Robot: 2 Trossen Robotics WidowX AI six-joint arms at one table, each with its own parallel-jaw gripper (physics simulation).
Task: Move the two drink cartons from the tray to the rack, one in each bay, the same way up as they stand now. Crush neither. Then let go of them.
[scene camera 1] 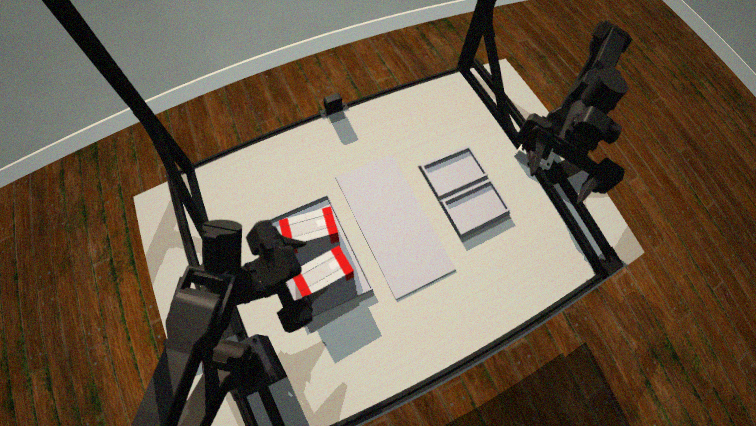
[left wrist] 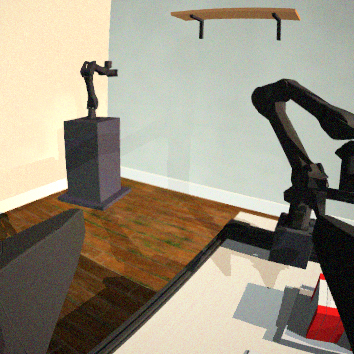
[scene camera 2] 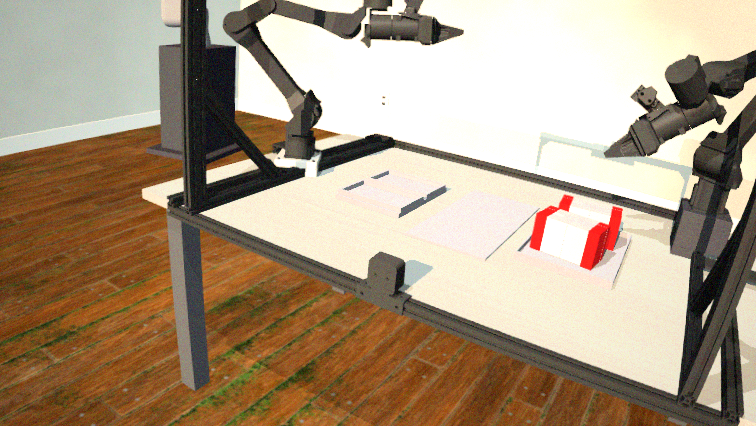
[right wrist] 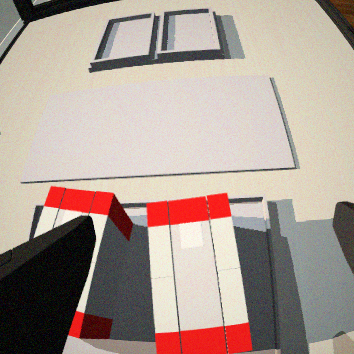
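Pixels of known places: left gripper, between the fingertips: (scene camera 1: pixel 556 189) (left wrist: pixel 203 225) (scene camera 2: pixel 461 31); right gripper, between the fingertips: (scene camera 1: pixel 315 266) (scene camera 2: pixel 607 152) (right wrist: pixel 218 222); left arm's base, origin of its link: (scene camera 2: pixel 298 155); right arm's base, origin of its link: (scene camera 1: pixel 245 367) (left wrist: pixel 296 222) (scene camera 2: pixel 706 209).
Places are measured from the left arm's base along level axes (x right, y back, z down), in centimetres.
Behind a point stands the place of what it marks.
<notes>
Two white drink cartons with red end bands rest apart in the tray (scene camera 1: pixel 343 305) {x 22.1, y -63.7, z 2.3 cm} (scene camera 2: pixel 608 277) {x 45.7, y -59.8, z 3.0 cm} (right wrist: pixel 273 260) {x 21.9, y -63.1, z 2.0 cm}. One carton (scene camera 1: pixel 309 226) {x 36.9, y -54.4, z -3.8 cm} (scene camera 2: pixel 563 239) {x 39.6, y -52.5, z -0.8 cm} (right wrist: pixel 80 198) {x 33.7, y -50.9, z -3.8 cm} is partly behind a right finger in the right wrist view. The other carton (scene camera 1: pixel 322 272) {x 28.6, y -61.2, z -3.7 cm} (right wrist: pixel 197 275) {x 28.8, y -61.4, z -3.8 cm} (left wrist: pixel 325 322) {x 25.5, y -56.1, z -1.7 cm} shows between the right fingers there. My right gripper (scene camera 1: pixel 306 279) {x 28.0, y -62.3, z -14.7 cm} (scene camera 2: pixel 607 154) {x 28.0, y -62.3, z -14.7 cm} (right wrist: pixel 218 222) {x 28.0, y -62.3, z -14.7 cm} is open and empty, tilted down above the tray. My left gripper (scene camera 1: pixel 558 184) {x 0.0, y -35.0, z -32.5 cm} (scene camera 2: pixel 461 32) {x 0.0, y -35.0, z -32.5 cm} (left wrist: pixel 203 225) {x 0.0, y -35.0, z -32.5 cm} is open and empty, high beyond the rack. The two-bay rack (scene camera 1: pixel 465 189) {x 12.2, y -23.1, z 2.6 cm} (scene camera 2: pixel 423 202) {x 16.7, y -29.4, z 3.1 cm} (right wrist: pixel 156 37) {x 12.9, y -24.2, z 2.6 cm} holds no carton.
A low flat pale slab (scene camera 1: pixel 394 227) (scene camera 2: pixel 476 224) (right wrist: pixel 160 130) lies between tray and rack. A dark box-shaped fixture (scene camera 1: pixel 333 103) {x 53.9, y -22.3, z -1.0 cm} (scene camera 2: pixel 386 272) {x 56.2, y -21.3, z -0.3 cm} stands on the table's edge rail. Black frame posts rise at the table's ends.
</notes>
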